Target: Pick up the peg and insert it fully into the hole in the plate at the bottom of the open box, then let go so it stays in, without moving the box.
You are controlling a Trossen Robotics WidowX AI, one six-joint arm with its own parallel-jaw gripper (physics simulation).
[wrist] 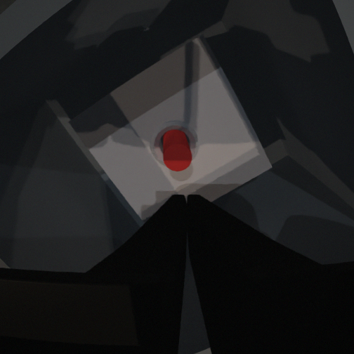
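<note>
The red peg (177, 151) stands in the round hole in the plate (225, 115) at the bottom of the open box, near the middle of the wrist view. Its top end sticks up above the plate and points a little toward the gripper. A thin grey ring of the hole (194, 145) shows around its base. How deep the peg sits cannot be told. My gripper (184, 206) is shut and empty, its dark fingertips nearly touching, just below the peg in the view and apart from it.
The box walls (286, 147) rise around the plate on all sides, with flap-like dark panels spreading outward at left and right. Shadows fall across the far wall and the lower edge of the plate.
</note>
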